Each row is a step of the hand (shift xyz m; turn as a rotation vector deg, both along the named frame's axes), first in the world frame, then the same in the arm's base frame.
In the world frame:
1: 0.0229 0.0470 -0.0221 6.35 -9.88 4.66
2: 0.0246 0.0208 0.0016 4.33 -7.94 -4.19
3: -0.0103 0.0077 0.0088 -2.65 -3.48 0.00
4: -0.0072 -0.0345 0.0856 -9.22 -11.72 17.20
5: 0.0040 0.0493 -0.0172 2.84 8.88 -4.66
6: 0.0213 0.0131 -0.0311 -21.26 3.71 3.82
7: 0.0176 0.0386 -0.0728 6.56 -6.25 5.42
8: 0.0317 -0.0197 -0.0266 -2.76 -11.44 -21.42
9: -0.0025 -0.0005 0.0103 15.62 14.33 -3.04
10: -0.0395 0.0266 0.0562 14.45 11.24 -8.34
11: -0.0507 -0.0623 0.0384 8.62 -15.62 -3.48
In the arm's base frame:
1: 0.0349 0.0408 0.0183 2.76 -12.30 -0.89
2: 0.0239 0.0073 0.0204 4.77 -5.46 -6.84
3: -0.0121 0.0048 0.0085 -2.78 -1.85 -2.83
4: -0.0454 -0.0696 0.0408 -16.68 -15.15 3.23
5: 0.0161 0.0463 0.0184 5.45 8.46 2.70
6: 0.0335 0.0195 -0.0096 -20.41 7.96 -0.50
7: 0.0500 0.0626 -0.0260 3.03 -9.92 1.96
8: 0.0375 -0.0120 -0.0235 5.04 3.19 -23.70
9: -0.0065 -0.0050 0.0067 16.95 7.64 10.62
10: -0.0559 0.0045 0.0477 17.73 8.39 4.47
11: -0.0684 -0.0521 -0.0229 7.53 -13.28 -9.87

